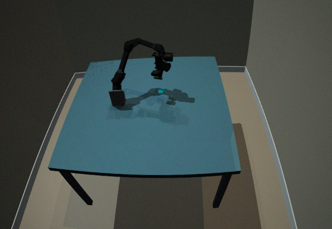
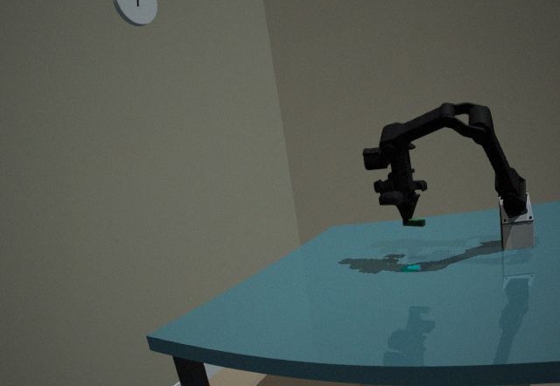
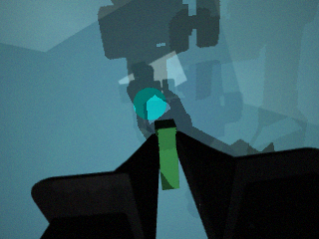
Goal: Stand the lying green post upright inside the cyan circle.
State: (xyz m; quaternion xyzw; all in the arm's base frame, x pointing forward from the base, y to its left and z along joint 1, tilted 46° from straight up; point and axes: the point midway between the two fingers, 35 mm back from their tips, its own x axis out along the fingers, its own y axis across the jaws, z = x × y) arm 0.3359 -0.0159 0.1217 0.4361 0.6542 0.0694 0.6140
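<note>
Right now the cyan circle is 140 mm below my gripper tip and 10 mm to the left of it. Round my gripper tip: green post 20 mm behind, 10 mm to the left.
</note>
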